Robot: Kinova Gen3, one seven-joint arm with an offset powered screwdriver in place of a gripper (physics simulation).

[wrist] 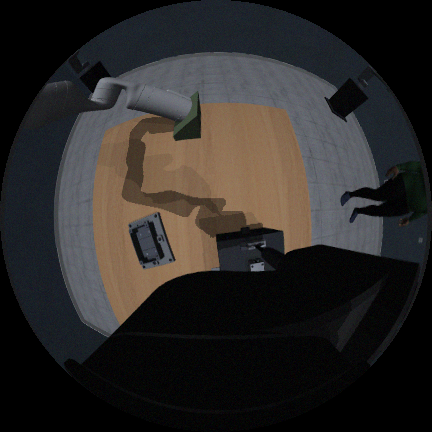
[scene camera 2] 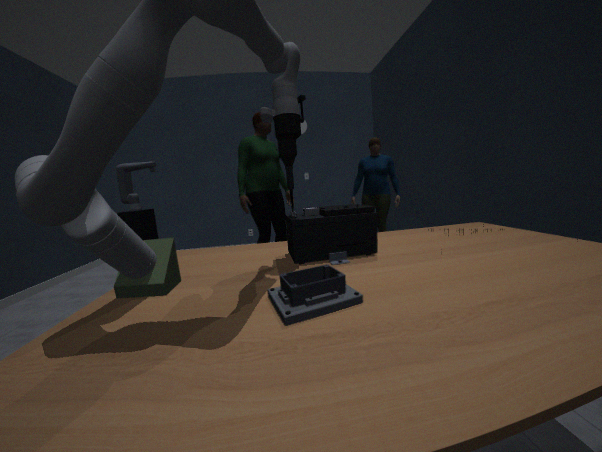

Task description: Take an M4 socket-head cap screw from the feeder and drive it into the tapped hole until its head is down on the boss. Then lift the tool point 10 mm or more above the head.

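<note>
The feeder (scene camera 2: 332,239) (wrist: 231,257) is a black box on the table, with a small silvery block (scene camera 2: 311,211) (wrist: 257,265) on its top. My gripper, a dark screwdriver (scene camera 2: 293,212) (wrist: 257,246), points down with its thin tip at the feeder's top, by the near-left corner in the scene view. Whether the tip touches a screw or carries one is too small to tell. The grey part with the raised rectangular housing (scene camera 2: 295,294) (wrist: 167,242) lies flat on the table, apart from the feeder. The tapped hole and its boss cannot be made out clearly.
A small grey bracket (scene camera 2: 339,258) stands between feeder and part. The arm's base sits on a green wedge (scene camera 2: 146,289) (wrist: 189,131). Several tiny dark marks (scene camera 2: 460,231) show at the table's far right. Two people stand beyond the table.
</note>
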